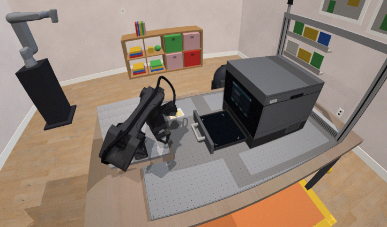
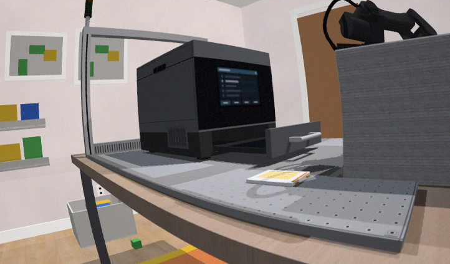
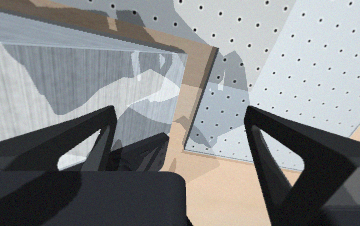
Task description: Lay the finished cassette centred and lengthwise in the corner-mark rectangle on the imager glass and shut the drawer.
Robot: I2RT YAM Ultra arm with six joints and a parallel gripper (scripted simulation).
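My hand is 14 cm short of the finished cassette, 28 cm to the right of it and 14 cm above it. Also, from my hand: drawer 34 cm ahead, 4 cm to the left, 10 cm below; metal frame post 106 cm ahead, 38 cm to the left, 14 cm above.
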